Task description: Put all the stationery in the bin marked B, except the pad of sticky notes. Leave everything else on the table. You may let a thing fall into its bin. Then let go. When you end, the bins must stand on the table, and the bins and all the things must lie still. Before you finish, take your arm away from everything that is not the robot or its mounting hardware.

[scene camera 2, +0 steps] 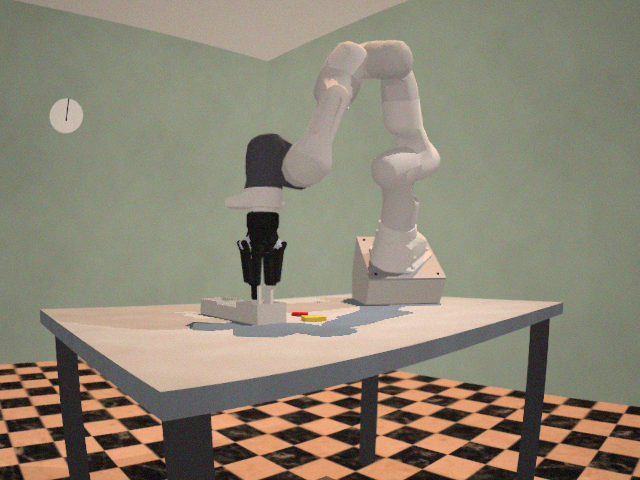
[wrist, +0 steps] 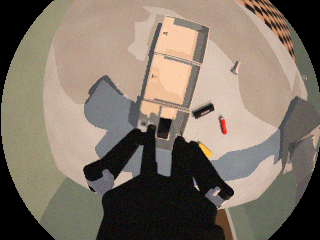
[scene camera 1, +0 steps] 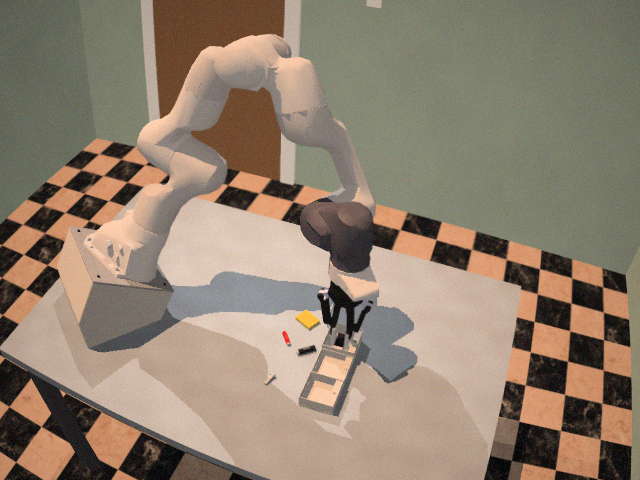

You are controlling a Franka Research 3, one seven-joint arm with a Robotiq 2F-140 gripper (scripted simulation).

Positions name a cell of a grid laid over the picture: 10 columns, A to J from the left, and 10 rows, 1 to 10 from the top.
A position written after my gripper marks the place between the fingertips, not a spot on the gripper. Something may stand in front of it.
Labels:
my gripper: scene camera 2 E7; wrist F6; scene camera 1 F8

